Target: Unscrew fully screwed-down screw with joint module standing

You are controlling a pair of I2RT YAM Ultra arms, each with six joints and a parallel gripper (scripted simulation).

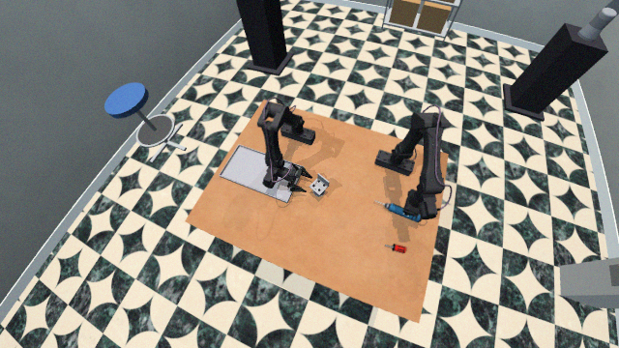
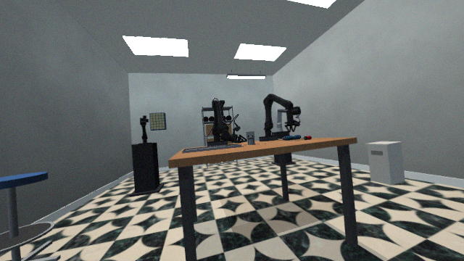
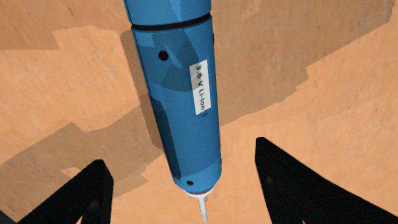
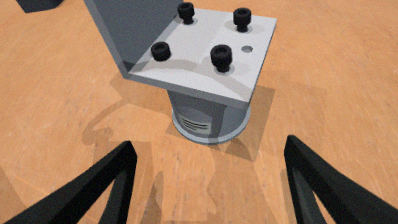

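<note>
Right now my right hand is 40 mm to the right of the screw, 30 mm below it and 10 mm short of it. Round my right hand: round joint module 60 mm to the left, 10 mm below; then grey mat 280 mm to the right, 40 mm below, 10 mm ahead; then grey bracket 60 mm to the left, 30 mm above.
</note>
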